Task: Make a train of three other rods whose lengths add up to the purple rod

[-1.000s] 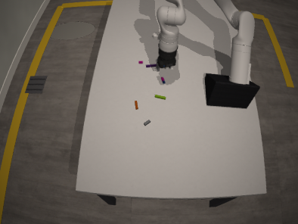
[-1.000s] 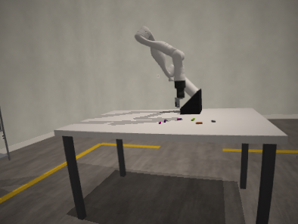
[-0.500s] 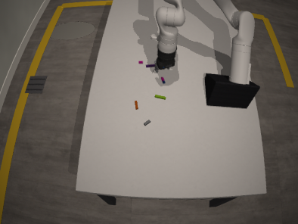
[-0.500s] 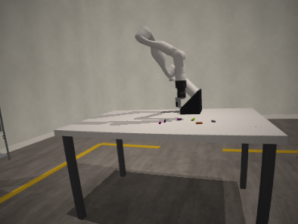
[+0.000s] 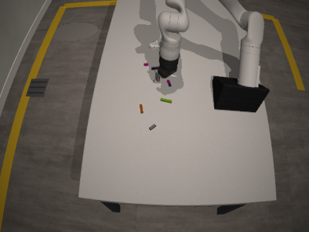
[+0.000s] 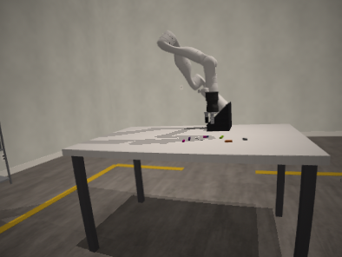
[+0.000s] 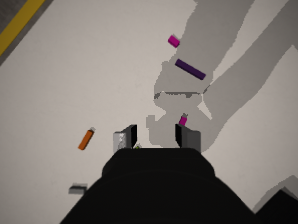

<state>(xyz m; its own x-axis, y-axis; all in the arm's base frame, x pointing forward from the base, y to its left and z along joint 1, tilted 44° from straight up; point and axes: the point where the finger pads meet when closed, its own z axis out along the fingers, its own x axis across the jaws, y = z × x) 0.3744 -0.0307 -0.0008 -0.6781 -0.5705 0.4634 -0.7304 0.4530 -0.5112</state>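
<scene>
My gripper is now 20 mm short of the grey rod, 200 mm to the right of it and 100 mm above it. The rest, counted from my hand: purple rod: 30 mm ahead, 120 mm to the right, 100 mm below; then lime rod: 30 mm behind, 60 mm to the left, 100 mm below; then small blue rod: 40 mm behind, 20 mm to the right, 100 mm below.
</scene>
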